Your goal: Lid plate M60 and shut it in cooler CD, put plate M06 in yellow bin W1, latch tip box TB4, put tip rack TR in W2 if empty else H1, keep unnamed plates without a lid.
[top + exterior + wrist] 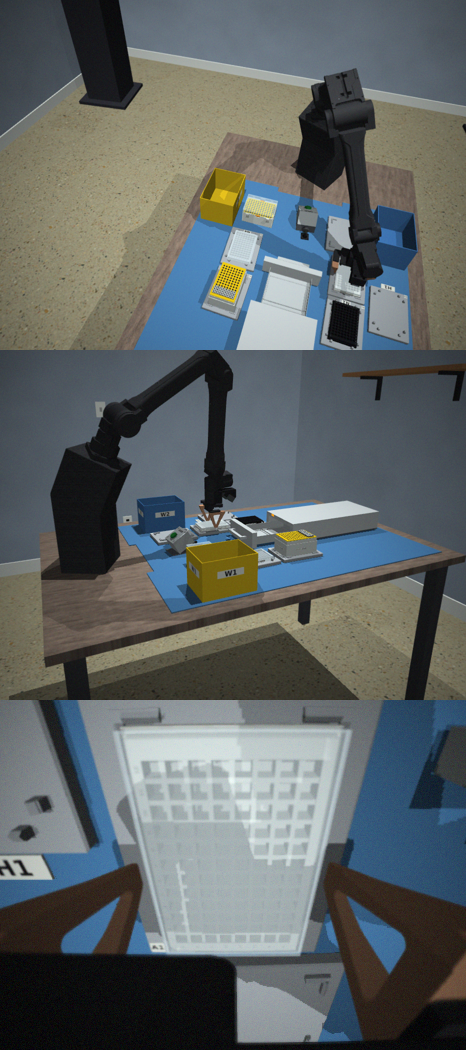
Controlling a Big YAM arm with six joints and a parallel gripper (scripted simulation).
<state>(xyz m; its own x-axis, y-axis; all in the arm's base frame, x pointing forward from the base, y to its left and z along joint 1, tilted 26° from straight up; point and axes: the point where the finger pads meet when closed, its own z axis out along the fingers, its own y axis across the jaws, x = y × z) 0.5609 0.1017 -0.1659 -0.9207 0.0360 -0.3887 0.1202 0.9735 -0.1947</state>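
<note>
Now: the clear plate lid 1 cm below my hand. Also, from my hand: white assay plate: 1 cm below; then nest N3: 3 cm below; then home nest H1: 13 cm to the left, 10 cm ahead, 3 cm below.
</note>
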